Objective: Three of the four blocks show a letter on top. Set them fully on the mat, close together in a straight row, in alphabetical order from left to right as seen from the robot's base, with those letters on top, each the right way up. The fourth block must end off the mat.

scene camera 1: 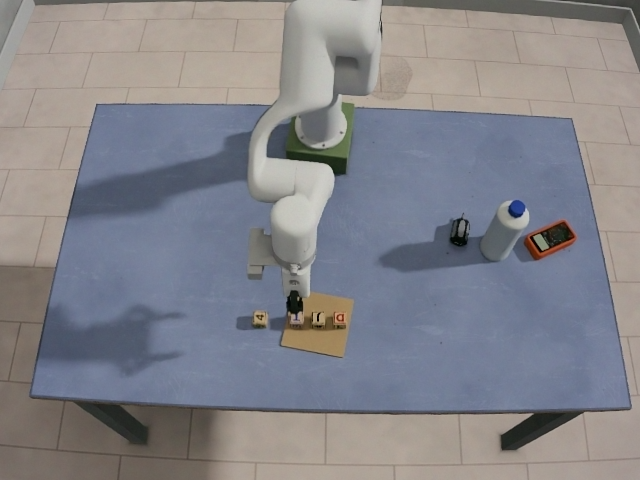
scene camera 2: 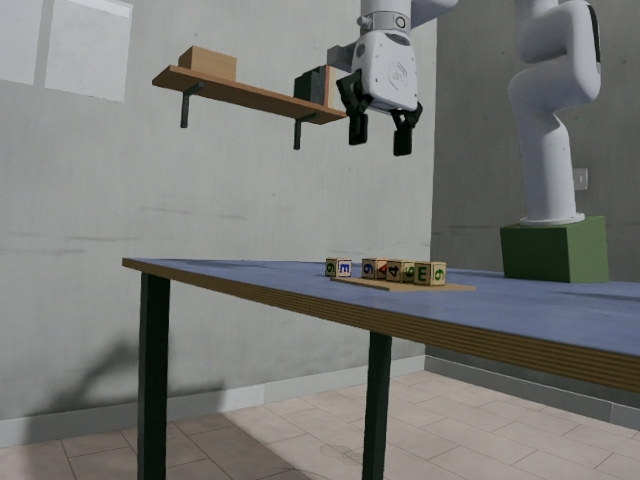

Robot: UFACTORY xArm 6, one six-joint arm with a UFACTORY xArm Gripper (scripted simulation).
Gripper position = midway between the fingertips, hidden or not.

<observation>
In view: my gripper (scene camera 2: pixel 380 150), a tan mat (scene camera 1: pixel 329 341) and a wooden block (scene camera 2: pixel 431 274).
The tan mat is seen too in scene camera 2 (scene camera 2: pixel 376 284). My gripper shows as well in scene camera 1 (scene camera 1: pixel 295 288).
</observation>
